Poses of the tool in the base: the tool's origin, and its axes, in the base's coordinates. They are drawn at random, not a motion.
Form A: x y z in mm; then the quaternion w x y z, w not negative.
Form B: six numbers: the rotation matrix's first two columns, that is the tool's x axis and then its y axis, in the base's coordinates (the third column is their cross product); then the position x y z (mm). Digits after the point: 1 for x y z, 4 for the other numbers.
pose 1, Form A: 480.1 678.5 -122.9 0.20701 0.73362 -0.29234 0.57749
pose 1, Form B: 0.1621 -0.1898 0.9683 -0.6680 -0.7434 -0.0339 480.1 678.5 -122.9
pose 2, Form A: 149.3 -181.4 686.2 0.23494 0.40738 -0.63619 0.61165
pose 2, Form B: -0.5577 -0.2309 0.7973 -0.8057 -0.0801 -0.5868 149.3 -181.4 686.2
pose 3, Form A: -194.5 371.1 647.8 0.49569 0.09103 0.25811 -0.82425
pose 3, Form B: -0.4920 -0.7702 -0.4059 0.8641 -0.3753 -0.3352 -194.5 371.1 647.8
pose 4, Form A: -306.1 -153.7 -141.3 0.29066 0.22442 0.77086 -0.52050
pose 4, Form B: -0.7303 0.0434 -0.6817 0.6486 0.3574 -0.6720 -306.1 -153.7 -141.3
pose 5, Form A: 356.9 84.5 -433.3 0.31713 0.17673 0.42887 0.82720
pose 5, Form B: -0.7364 0.6763 0.0204 -0.3731 -0.4310 0.8216 356.9 84.5 -433.3
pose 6, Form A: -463.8 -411.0 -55.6 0.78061 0.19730 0.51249 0.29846
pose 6, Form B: 0.2966 0.6682 -0.6823 -0.2637 0.7440 0.6139 -463.8 -411.0 -55.6
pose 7, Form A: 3.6 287.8 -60.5 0.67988 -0.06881 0.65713 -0.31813
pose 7, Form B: -0.0661 -0.5230 -0.8498 0.3421 0.7881 -0.5117 3.6 287.8 -60.5
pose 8, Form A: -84.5 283.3 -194.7 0.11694 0.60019 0.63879 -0.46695
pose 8, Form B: -0.2522 0.6576 -0.7099 0.8760 -0.1565 -0.4562 -84.5 283.3 -194.7
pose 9, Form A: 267.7 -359.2 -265.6 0.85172 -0.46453 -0.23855 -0.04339
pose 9, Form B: 0.8824 0.1477 0.4467 0.2955 0.5647 -0.7706 267.7 -359.2 -265.6
